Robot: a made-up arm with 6 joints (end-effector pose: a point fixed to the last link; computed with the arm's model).
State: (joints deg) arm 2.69 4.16 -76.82 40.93 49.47 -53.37
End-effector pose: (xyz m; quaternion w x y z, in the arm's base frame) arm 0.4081 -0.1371 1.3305 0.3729 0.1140 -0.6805 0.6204
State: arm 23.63 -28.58 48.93 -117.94 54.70 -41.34
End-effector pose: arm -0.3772 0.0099 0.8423 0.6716 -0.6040 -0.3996 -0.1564
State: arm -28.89 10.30 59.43 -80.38 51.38 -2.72
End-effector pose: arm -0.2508 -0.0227 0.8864 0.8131 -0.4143 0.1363 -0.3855
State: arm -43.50 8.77 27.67 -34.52 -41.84 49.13
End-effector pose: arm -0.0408 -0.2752 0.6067 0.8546 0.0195 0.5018 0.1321
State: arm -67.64 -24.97 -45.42 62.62 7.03 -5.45
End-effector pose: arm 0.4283 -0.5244 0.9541 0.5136 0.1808 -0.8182 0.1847
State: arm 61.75 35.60 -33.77 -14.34 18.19 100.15
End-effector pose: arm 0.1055 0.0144 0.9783 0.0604 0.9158 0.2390 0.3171
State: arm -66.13 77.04 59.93 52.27 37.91 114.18
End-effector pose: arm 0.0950 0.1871 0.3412 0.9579 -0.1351 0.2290 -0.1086
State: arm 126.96 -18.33 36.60 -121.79 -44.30 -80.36
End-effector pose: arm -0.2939 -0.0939 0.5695 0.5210 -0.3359 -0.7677 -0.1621
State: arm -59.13 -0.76 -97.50 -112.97 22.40 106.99
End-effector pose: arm 0.0827 0.1217 0.9863 0.5214 0.3336 0.5261 -0.5831
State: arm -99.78 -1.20 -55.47 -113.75 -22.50 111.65
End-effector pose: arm -0.0755 -0.0378 0.9300 0.6826 0.5194 0.5054 -0.0942
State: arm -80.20 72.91 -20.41 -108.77 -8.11 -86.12
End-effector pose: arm 0.4633 0.0488 0.7343 0.2311 0.0895 0.1604 0.9554
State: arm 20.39 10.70 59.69 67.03 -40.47 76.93
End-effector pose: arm 0.3780 -0.2174 0.3157 0.4592 -0.2702 0.2197 0.8172
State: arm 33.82 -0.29 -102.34 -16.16 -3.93 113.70
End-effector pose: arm 0.0420 -0.0770 1.0242 0.2407 -0.6883 -0.4959 -0.4716
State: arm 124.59 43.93 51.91 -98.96 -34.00 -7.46
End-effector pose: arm -0.0111 -0.0087 0.3127 0.1006 -0.4054 -0.5312 -0.7371
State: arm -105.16 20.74 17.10 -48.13 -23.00 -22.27
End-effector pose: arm -0.1420 0.0721 0.6396 0.3594 0.7513 0.4390 -0.3371
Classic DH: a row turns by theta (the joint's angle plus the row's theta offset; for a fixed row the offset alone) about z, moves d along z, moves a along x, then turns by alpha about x. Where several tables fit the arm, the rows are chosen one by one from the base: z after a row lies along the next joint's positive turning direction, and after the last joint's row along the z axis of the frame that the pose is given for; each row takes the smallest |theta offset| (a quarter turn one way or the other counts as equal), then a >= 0, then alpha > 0; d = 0 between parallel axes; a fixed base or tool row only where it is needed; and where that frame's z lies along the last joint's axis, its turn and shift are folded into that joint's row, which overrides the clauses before.
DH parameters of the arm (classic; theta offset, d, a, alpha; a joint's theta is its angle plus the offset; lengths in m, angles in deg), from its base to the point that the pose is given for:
base (fixed): 80.12 0.7173 0.0176 -80.26
joint 1: -1.02 -0.1224 -0.1126 -93.37
joint 2: 80.11 -0.117 -0.0851 87.91
joint 3: -6.09 0.2185 0.24 90
joint 4: 0 -0.09 0.06 90
joint 5: -90 0.37 0.02 90
joint 6: -79.97 0.1108 -0.1031 77.48
tool (fixed): -89.3 -0.0499 0 0

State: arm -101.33 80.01 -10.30 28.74 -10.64 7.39
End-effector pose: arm -0.0683 0.0059 0.1753 0.7181 0.5461 0.2334 -0.3628
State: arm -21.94 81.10 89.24 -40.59 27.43 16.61
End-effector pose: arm -0.0549 0.0282 0.9277 0.5526 0.0046 0.7243 -0.4124
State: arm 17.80 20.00 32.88 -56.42 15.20 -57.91
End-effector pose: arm -0.1671 -0.0433 0.6971 0.7995 -0.0488 -0.2355 -0.5504
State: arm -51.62 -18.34 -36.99 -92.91 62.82 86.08
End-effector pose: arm -0.0742 0.1869 0.7377 0.4785 -0.2811 0.4147 -0.7211
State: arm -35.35 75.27 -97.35 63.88 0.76 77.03
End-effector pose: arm 0.0534 -0.3396 1.3237 0.2282 -0.9592 -0.0739 -0.1495
